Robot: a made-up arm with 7 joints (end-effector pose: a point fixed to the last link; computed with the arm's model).
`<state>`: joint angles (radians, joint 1 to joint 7).
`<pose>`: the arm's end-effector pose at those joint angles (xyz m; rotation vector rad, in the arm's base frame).
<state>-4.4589 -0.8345 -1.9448 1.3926 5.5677 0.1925 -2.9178</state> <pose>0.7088 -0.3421 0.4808 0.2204 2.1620 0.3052</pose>
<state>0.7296 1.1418 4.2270 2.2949 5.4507 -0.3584 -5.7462</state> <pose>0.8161 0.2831 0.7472 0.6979 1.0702 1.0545</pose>
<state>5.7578 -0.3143 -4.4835 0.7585 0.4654 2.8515 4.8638</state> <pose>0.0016 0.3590 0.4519 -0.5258 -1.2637 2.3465</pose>
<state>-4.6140 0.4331 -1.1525 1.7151 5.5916 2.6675 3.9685</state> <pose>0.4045 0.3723 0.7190 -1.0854 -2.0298 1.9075</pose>
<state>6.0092 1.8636 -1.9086 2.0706 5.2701 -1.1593 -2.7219</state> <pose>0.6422 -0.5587 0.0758 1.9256 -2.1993 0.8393</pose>
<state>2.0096 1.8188 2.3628 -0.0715 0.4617 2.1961 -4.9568</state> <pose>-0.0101 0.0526 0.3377 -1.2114 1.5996 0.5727</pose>
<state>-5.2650 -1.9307 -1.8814 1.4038 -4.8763 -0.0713 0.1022</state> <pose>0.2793 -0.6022 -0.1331 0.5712 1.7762 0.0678</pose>
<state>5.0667 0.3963 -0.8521 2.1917 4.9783 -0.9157 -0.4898</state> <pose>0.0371 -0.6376 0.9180 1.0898 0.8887 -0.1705</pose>
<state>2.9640 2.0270 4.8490 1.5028 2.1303 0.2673 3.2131</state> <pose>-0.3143 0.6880 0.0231 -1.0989 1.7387 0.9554</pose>
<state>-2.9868 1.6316 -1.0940 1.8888 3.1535 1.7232 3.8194</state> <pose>-0.8534 0.2969 0.0180 0.6785 -1.2326 0.1096</pose>
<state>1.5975 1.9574 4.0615 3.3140 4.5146 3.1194 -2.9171</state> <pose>-0.1355 0.7174 -0.0014 1.0061 0.3780 -0.3529</pose>
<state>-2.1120 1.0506 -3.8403 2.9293 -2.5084 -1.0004 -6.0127</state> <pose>-0.3005 -0.6023 0.8703 0.0776 0.1673 1.3750</pose>
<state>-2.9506 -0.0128 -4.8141 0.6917 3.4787 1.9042 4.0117</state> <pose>0.0127 -0.5357 0.5252 -0.0510 -0.7533 2.2410</pose>
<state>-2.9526 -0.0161 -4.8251 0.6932 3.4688 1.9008 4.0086</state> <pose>0.0077 -0.5363 0.5261 -0.0414 -0.7479 2.2322</pose>
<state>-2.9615 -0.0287 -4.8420 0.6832 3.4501 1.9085 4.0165</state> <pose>-0.0014 -0.5335 0.5242 -0.0201 -0.7320 2.2240</pose>
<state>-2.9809 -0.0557 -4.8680 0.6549 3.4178 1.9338 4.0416</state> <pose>-0.0164 -0.5249 0.5180 0.0195 -0.7017 2.2171</pose>
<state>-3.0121 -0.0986 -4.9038 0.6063 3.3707 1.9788 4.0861</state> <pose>-0.0373 -0.5085 0.5077 0.0791 -0.6609 2.2121</pose>
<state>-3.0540 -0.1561 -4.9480 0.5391 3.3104 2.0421 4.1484</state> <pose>-0.0616 -0.4834 0.4946 0.1566 -0.6183 2.2099</pose>
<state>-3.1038 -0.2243 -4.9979 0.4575 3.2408 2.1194 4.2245</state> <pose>-0.0858 -0.4500 0.4802 0.2449 -0.5857 2.2117</pose>
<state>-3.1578 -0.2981 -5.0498 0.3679 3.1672 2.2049 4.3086</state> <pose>-0.1058 -0.4106 0.4660 0.3336 -0.5702 2.2181</pose>
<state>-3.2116 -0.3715 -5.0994 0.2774 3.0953 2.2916 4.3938</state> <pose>-0.1188 -0.3690 0.4530 0.4124 -0.5735 2.2294</pose>
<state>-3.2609 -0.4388 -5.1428 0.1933 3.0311 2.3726 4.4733</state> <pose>-0.1241 -0.3300 0.4417 0.4738 -0.5903 2.2447</pose>
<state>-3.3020 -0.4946 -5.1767 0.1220 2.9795 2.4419 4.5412</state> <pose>-0.1236 -0.2975 0.4323 0.5156 -0.6125 2.2621</pose>
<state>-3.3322 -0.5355 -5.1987 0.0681 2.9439 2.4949 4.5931</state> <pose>-0.1200 -0.2740 0.4250 0.5404 -0.6328 2.2793</pose>
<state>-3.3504 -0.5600 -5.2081 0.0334 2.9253 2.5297 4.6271</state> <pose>-0.1158 -0.2599 0.4199 0.5525 -0.6471 2.2942</pose>
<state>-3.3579 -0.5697 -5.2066 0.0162 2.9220 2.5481 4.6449</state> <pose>-0.1126 -0.2537 0.4169 0.5559 -0.6540 2.3058</pose>
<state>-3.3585 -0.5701 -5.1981 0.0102 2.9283 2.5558 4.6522</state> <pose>-0.1103 -0.2526 0.4151 0.5549 -0.6560 2.3152</pose>
